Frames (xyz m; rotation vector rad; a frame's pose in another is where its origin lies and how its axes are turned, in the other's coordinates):
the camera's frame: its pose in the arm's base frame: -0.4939 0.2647 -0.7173 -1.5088 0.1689 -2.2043
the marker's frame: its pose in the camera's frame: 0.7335 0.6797 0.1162 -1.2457 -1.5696 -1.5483
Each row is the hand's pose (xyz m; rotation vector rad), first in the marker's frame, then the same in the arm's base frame.
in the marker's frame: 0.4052 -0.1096 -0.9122 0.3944 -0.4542 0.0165
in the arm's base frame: -0.1039 0.3162 -0.1989 2.1550 -0.2019 -0.3983
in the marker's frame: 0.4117 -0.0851 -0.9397 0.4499 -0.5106 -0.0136
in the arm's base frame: -0.0988 0.3381 -0.1690 2.1966 -0.2173 -0.4829
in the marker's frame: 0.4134 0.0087 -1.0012 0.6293 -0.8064 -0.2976
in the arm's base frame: -0.0973 0.3766 -0.0637 2.2523 -0.1769 -1.0182
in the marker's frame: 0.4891 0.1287 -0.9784 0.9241 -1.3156 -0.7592
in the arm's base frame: -0.0114 0.3369 0.0444 2.1510 -0.1431 -1.9495
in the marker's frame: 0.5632 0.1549 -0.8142 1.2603 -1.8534 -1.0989
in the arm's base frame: 0.0820 0.1815 0.0287 -1.5558 0.2319 2.4239
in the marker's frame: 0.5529 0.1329 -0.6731 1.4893 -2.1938 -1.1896
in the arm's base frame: 0.0858 0.0488 -0.0249 -1.0730 0.3451 2.3364
